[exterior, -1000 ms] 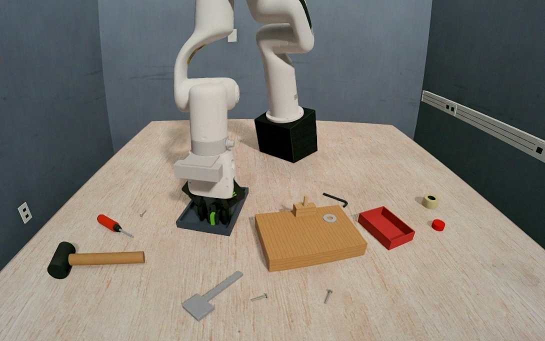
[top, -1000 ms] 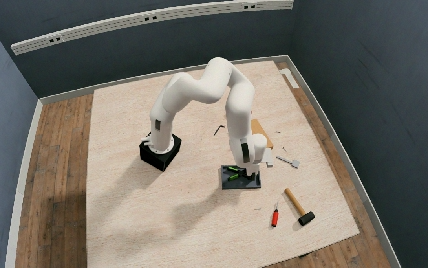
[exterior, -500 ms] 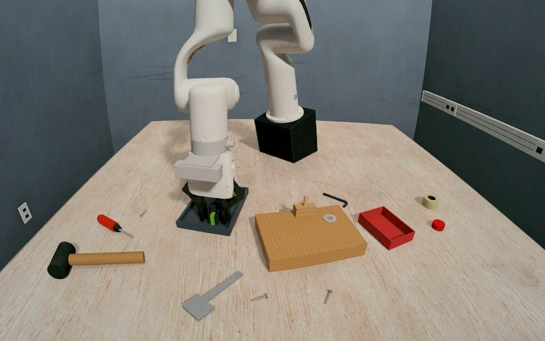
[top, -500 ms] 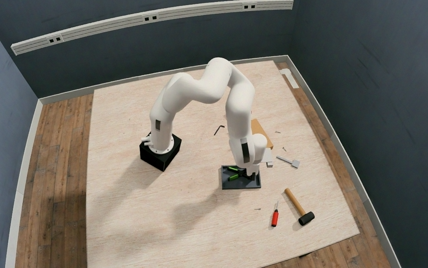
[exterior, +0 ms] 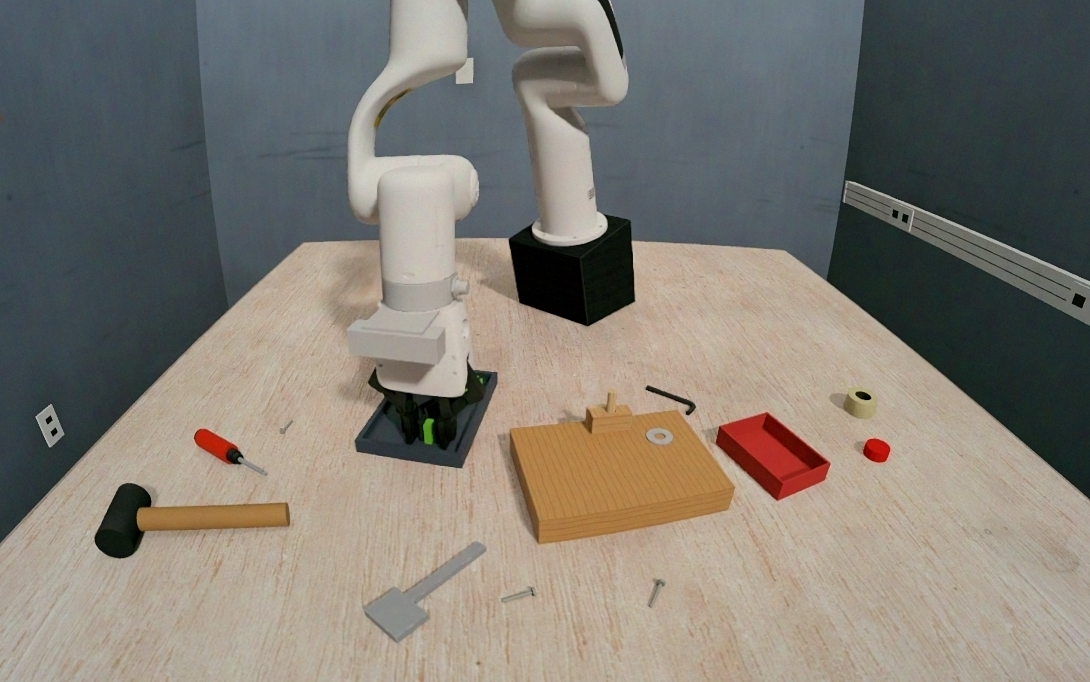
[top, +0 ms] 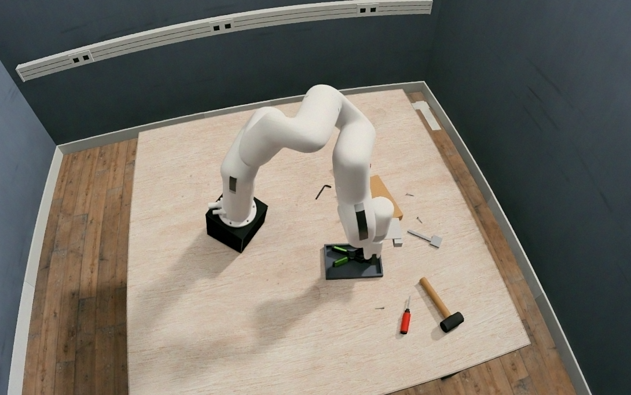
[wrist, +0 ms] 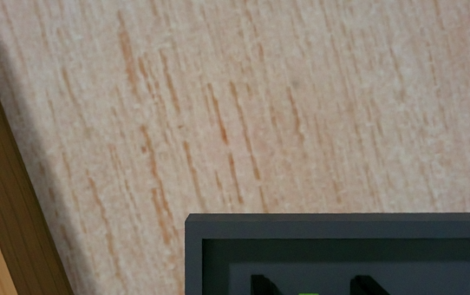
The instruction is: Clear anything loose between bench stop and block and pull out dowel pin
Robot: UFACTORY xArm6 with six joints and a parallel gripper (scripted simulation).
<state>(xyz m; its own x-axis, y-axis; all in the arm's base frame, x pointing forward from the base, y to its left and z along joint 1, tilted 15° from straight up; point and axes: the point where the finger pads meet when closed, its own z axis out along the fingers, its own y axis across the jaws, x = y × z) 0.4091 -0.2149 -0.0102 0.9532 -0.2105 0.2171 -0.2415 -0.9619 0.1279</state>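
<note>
My hand is 60 mm past the grey tray and 10 mm above it. The rest, counted from my hand: small wooden block 20 mm ahead, 200 mm to the left, 20 mm above; then dowel pin 20 mm ahead, 200 mm to the left, 30 mm above; then grey scraper 230 mm ahead, 10 mm to the left, 20 mm below.
</note>
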